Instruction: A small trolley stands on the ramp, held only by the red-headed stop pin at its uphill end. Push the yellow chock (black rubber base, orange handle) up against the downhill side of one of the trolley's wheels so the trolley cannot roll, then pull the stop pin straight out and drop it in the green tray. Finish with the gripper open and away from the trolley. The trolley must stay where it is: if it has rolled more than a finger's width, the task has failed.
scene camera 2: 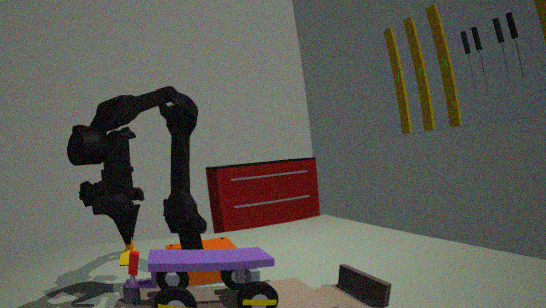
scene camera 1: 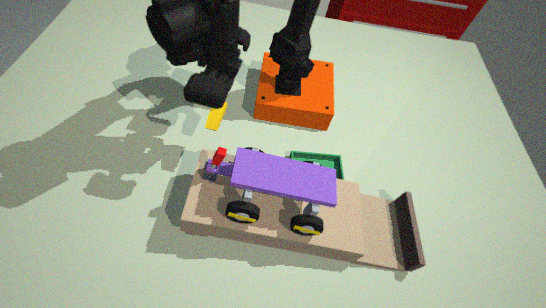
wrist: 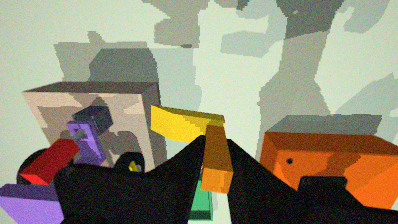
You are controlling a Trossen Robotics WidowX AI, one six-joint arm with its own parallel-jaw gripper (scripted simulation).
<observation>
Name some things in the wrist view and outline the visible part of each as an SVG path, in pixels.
My gripper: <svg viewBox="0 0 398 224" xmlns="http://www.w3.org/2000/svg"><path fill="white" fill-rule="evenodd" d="M226 138L234 172L227 194L232 224L398 224L398 210L307 197L283 180L277 178L233 140ZM206 136L199 135L172 158L145 173L90 165L88 163L75 163L61 168L55 173L53 178L53 185L64 215L64 220L60 224L188 224L202 168Z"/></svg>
A yellow chock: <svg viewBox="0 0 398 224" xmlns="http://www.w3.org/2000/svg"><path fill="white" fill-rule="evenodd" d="M151 105L151 130L170 140L191 143L199 135L206 136L200 190L228 194L234 172L224 129L224 115Z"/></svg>
</observation>
